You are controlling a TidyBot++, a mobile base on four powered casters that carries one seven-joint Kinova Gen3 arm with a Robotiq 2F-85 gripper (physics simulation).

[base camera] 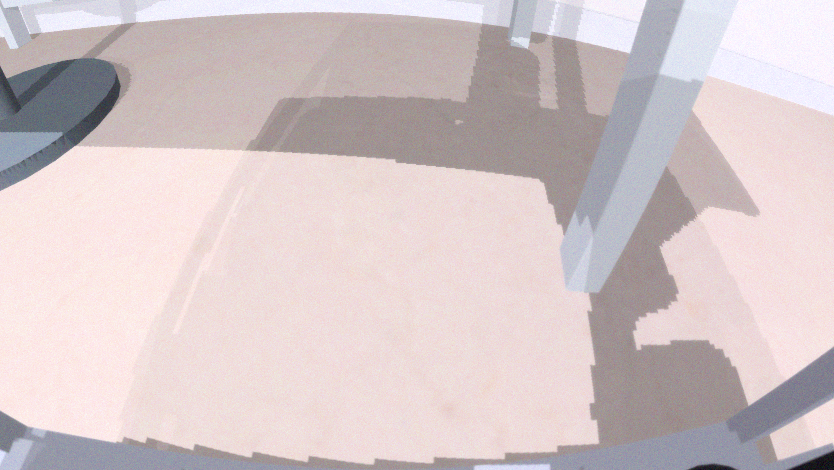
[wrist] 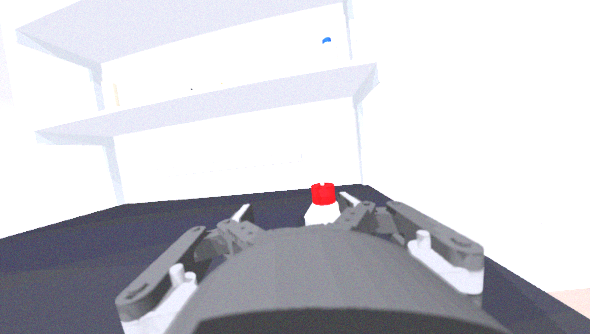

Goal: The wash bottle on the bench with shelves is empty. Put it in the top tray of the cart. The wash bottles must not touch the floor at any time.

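Frame: origin at the arm's base, x back, y up, z left, level; centimetres.
Where they show: gripper, fingertip midpoint: (wrist: 296, 207).
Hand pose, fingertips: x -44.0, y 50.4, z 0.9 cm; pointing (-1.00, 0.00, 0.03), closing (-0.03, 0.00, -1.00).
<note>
After its pixels a point has its place.
The wash bottle (wrist: 322, 213) @[x -48.2, y 47.7, z -2.3 cm], white with a red cap, stands upright on the dark top of the bench with shelves (wrist: 75, 237) in the wrist view. Its lower part is hidden behind my gripper's body. My gripper (wrist: 296, 207) @[x -44.0, y 50.4, z 0.9 cm] is open, its two fingers wide apart. The bottle shows between the fingertips, right of the middle and close to the right finger. From this view I cannot tell how far beyond the fingertips it stands. I cannot make out the cart in either view.
Two pale shelves (wrist: 215, 105) (wrist: 165, 30) run above the bench top; a blue-capped item (wrist: 326, 40) @[x -92.5, y 98.8, z -18.0 cm] stands on the lower one. In the base view a light bench leg (base camera: 636, 145) @[x -34.8, y -21.1, z -19.2 cm] stands at the right and a dark round base (base camera: 75, 96) at the left.
</note>
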